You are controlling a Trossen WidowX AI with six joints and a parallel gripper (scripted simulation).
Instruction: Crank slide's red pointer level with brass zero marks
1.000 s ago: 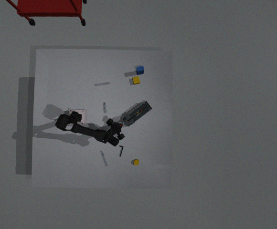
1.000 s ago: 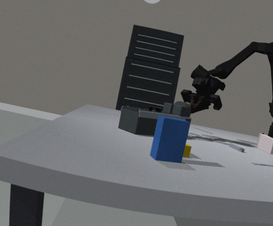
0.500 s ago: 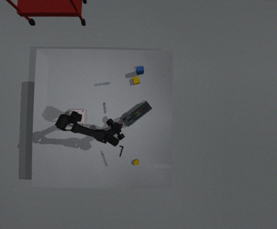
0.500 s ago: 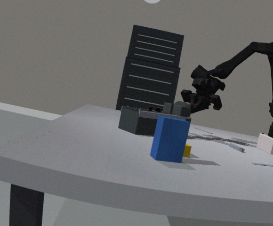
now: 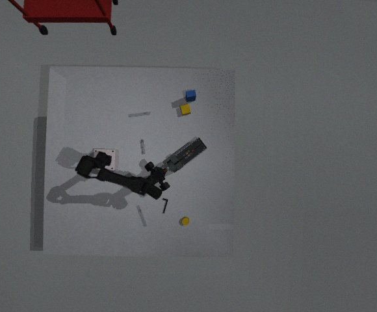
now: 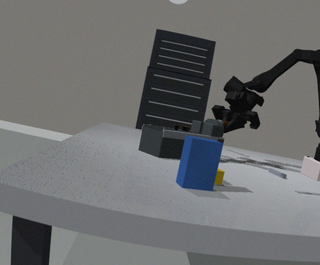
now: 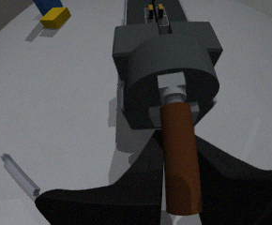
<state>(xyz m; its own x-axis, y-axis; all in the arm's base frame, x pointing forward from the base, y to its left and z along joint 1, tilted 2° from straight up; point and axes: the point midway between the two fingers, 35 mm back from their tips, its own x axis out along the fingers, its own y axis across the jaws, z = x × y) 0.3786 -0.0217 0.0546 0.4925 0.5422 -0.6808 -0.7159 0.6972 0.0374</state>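
Now: gripper tip 10 mm past the brown crank handle, 10 mm to the left of it and 30 mm below it. The rest, counted from my gripper tip: red pointer: 150 mm ahead, 140 mm to the left, 10 mm below; then black hex key: 20 mm ahead, 230 mm to the right, 90 mm below; then yellow block: 60 mm ahead, 420 mm to the left, 80 mm below.
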